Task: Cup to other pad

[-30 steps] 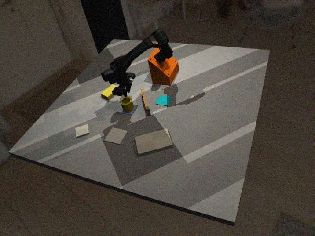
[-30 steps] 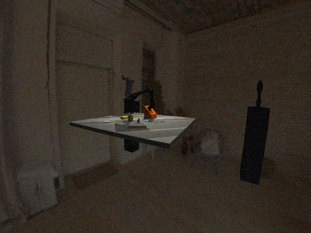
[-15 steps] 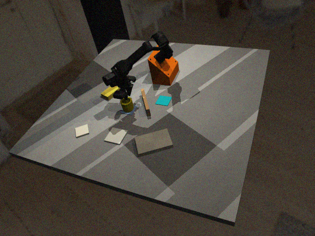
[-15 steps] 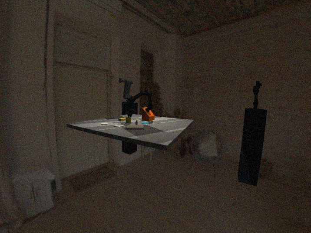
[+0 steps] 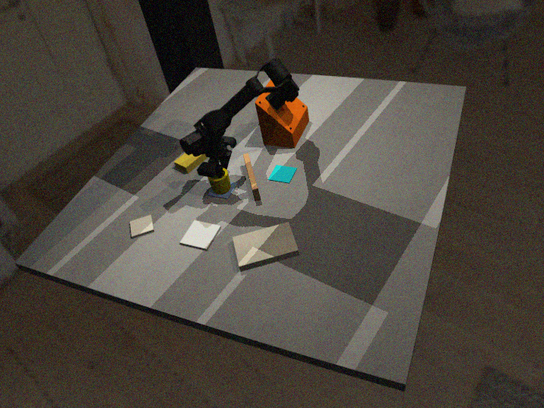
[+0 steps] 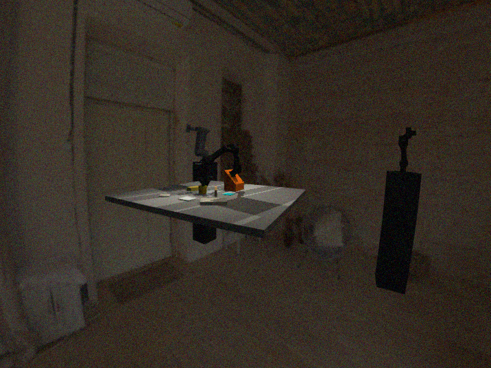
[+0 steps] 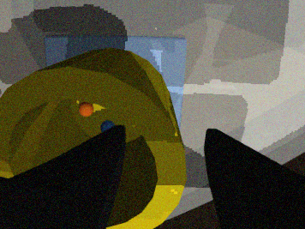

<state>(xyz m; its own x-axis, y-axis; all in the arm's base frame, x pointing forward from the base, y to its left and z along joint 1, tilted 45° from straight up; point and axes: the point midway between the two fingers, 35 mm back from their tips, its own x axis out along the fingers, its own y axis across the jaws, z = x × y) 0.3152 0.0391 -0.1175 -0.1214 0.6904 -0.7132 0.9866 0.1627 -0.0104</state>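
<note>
My gripper tip is 20 mm short of the yellow cup and 10 mm above it. The rest, counted from my gripper tip: orange marble: 40 mm ahead, 10 mm to the left, 30 mm below; then wooden bar: 40 mm behind, 90 mm to the left, 30 mm below; then blue-grey pad: 30 mm ahead, 10 mm to the left, 50 mm below.
</note>
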